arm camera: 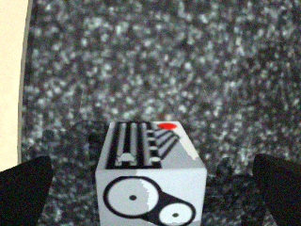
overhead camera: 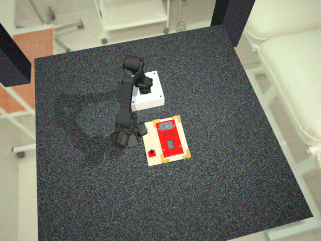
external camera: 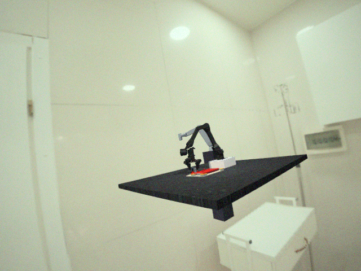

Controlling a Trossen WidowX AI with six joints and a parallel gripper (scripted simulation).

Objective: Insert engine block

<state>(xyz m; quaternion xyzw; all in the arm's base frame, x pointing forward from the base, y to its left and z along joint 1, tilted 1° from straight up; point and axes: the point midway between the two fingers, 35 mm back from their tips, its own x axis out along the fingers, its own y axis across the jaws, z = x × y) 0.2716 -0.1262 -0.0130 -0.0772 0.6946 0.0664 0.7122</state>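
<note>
The engine block lies 1 cm behind my gripper tip and 1 cm to the left of it.
</note>
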